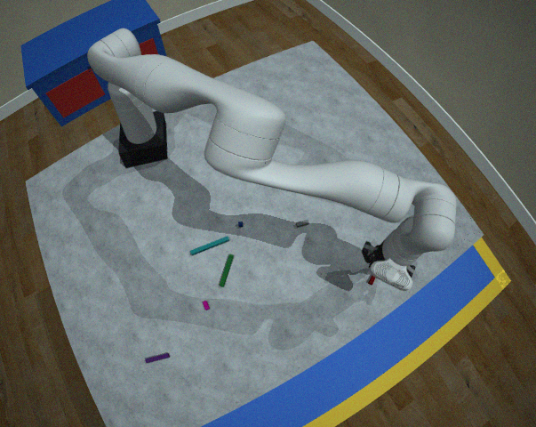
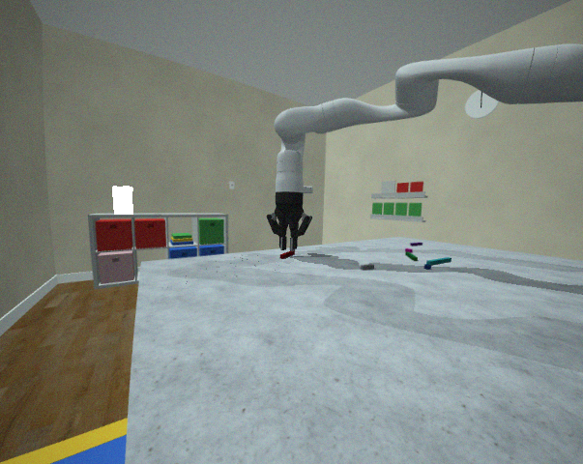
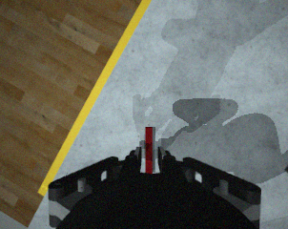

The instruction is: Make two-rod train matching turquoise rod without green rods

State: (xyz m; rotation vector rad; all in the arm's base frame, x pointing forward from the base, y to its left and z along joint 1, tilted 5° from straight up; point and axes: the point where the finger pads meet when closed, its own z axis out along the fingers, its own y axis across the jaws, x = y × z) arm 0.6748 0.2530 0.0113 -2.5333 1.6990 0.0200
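Right now the red rod is 3 cm below my hand. The rest, counted from my hand: small blue rod: 30 cm behind, 18 cm to the right, 3 cm below; then grey rod: 21 cm behind, 6 cm to the right, 3 cm below; then green rod: 23 cm behind, 28 cm to the right, 3 cm below.
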